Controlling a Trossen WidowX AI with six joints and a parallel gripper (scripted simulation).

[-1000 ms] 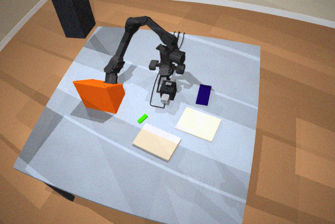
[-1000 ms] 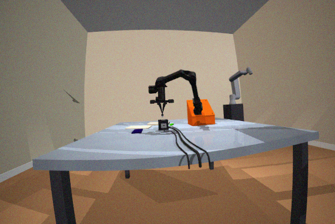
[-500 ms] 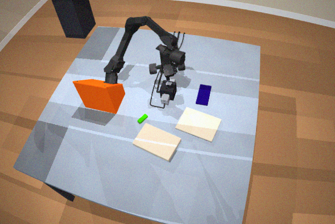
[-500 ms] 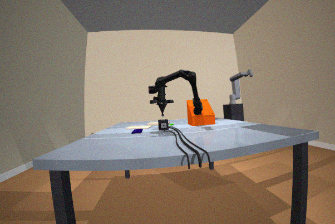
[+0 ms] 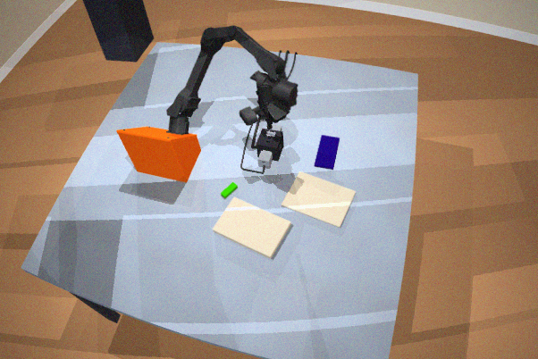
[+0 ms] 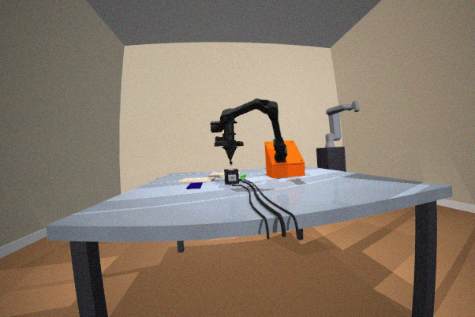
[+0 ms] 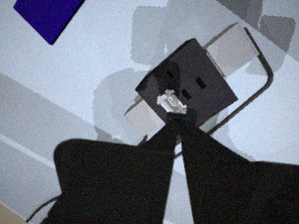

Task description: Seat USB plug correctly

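Right now the USB plug is 2 cm below my gripper tip. The rest, counted from my gripper tip: green block 10 cm behind, 21 cm to the right, 13 cm below; dark blue block 20 cm ahead, 3 cm to the left, 13 cm below.
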